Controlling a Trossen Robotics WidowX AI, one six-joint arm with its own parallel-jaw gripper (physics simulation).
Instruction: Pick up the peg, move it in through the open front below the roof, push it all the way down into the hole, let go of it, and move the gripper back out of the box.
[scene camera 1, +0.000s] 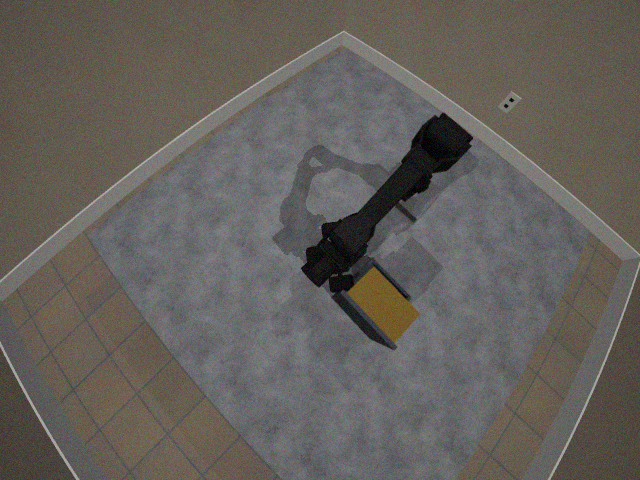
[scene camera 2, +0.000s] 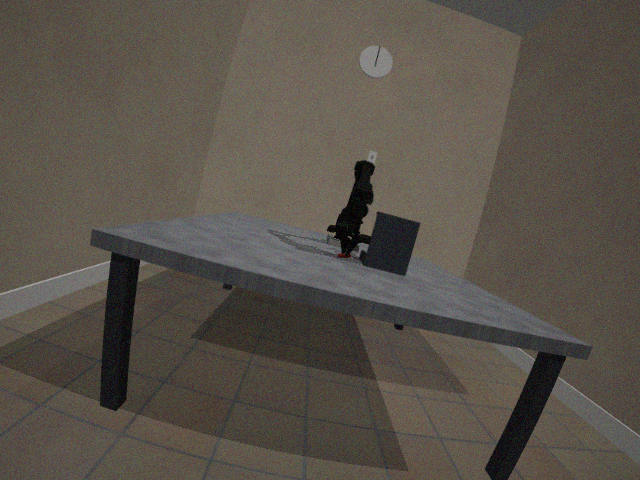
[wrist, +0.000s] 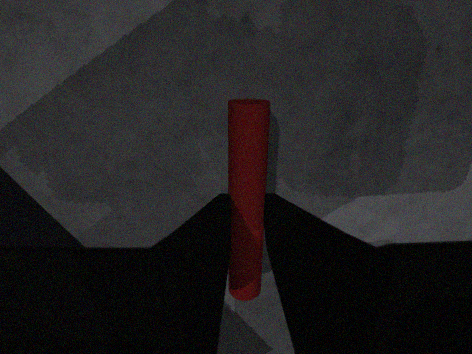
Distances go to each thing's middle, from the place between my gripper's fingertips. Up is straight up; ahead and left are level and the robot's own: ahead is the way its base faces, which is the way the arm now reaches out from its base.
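Labels:
The roof (scene camera 1: 378, 298) is 15 cm to the left of my hand, 1 cm ahead of it and 19 cm above it. I find the box (scene camera 1: 348, 305) 2 cm behind my hand, 9 cm above it and 15 cm to the left of it. As for my gripper, it is right at the red peg (wrist: 248, 119).

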